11 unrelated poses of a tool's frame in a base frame.
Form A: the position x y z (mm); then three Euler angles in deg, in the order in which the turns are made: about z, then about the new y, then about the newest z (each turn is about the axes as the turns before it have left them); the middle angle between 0 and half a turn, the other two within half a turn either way.
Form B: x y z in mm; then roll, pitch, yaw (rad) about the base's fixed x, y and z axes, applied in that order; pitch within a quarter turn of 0, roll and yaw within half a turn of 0. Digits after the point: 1 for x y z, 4 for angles.
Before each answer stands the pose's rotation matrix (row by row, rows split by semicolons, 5 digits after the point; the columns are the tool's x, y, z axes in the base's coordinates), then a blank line. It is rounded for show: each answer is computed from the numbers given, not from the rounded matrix.
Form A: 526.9 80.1 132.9 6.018 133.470 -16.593
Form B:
-0.62575 -0.29586 0.72174; -0.35312 0.93248 0.07609; -0.69551 -0.20725 -0.68797

526.9 80.1 132.9 -2.8490 0.7691 -2.6278
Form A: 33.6 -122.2 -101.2 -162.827 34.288 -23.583
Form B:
-0.84158 -0.04522 -0.53824; 0.15867 -0.97322 -0.16633; -0.51630 -0.22538 0.82622

33.6 -122.2 -101.2 -0.2663 0.5425 2.9552
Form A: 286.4 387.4 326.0 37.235 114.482 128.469
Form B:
-0.26850 0.63474 0.72458; 0.77934 -0.29896 0.55068; 0.56616 0.71255 -0.41441

286.4 387.4 326.0 2.0976 -0.6018 1.9026
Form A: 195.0 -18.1 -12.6 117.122 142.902 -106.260
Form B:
0.75263 0.59828 -0.27498; 0.63642 -0.55386 0.53685; 0.16889 -0.57905 -0.79760

195.0 -18.1 -12.6 -2.5136 -0.1697 0.7019
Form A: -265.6 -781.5 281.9 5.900 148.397 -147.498
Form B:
0.76973 -0.36853 0.52125; -0.46065 -0.88595 0.05387; 0.44195 -0.28158 -0.85170

-265.6 -781.5 281.9 -2.8223 -0.4578 -0.5393
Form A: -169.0 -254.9 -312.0 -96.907 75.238 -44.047
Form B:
-0.71223 0.69225 -0.11629; -0.09821 -0.26230 -0.95997; -0.69505 -0.67230 0.25480

-169.0 -254.9 -312.0 -1.2085 0.7685 -3.0046
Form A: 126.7 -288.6 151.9 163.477 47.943 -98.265
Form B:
0.37376 -0.59465 -0.71182; 0.92136 0.32635 0.21116; 0.10673 -0.73477 0.66987

126.7 -288.6 151.9 -0.8316 -0.1069 1.1854
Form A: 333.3 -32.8 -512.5 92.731 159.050 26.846
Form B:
-0.41138 -0.91130 -0.01704; -0.85381 0.37875 0.35715; -0.31902 0.16147 -0.93389

333.3 -32.8 -512.5 2.9704 0.3247 -2.0198
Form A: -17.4 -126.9 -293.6 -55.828 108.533 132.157
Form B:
0.73315 -0.42295 0.53255; 0.23988 -0.57193 -0.78445; 0.63636 0.70286 -0.31785

-17.4 -126.9 -293.6 1.9955 -0.6898 0.3162
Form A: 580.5 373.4 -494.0 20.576 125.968 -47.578
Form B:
-0.11149 -0.64299 0.75771; -0.83035 0.47917 0.28444; -0.54597 -0.59746 -0.58733

580.5 373.4 -494.0 -2.3477 0.5775 -1.7043
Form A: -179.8 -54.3 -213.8 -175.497 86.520 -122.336
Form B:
-0.03397 -0.09312 -0.99507; 0.84487 0.52921 -0.07837; 0.53390 -0.84337 0.06070

-179.8 -54.3 -213.8 -1.4989 -0.5632 1.6110
